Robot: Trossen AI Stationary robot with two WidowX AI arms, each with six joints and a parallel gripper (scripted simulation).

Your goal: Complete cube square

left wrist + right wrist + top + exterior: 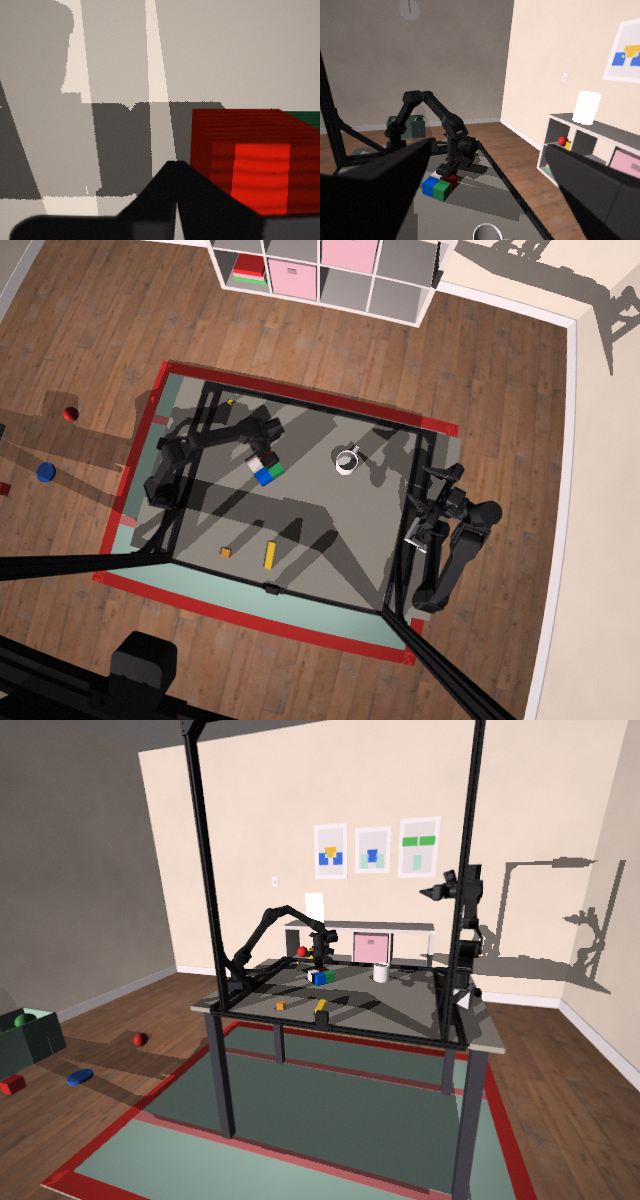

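Now: left hand 3 cm past the red cube, 3 cm above it and 2 cm to the left of it. Also, from my left hand: green cube (7 cm behind, 6 cm to the right, 3 cm below); blue cube (10 cm behind, 3 cm below, 2 cm to the right); white cube (7 cm behind, 3 cm below, 1 cm to the left).
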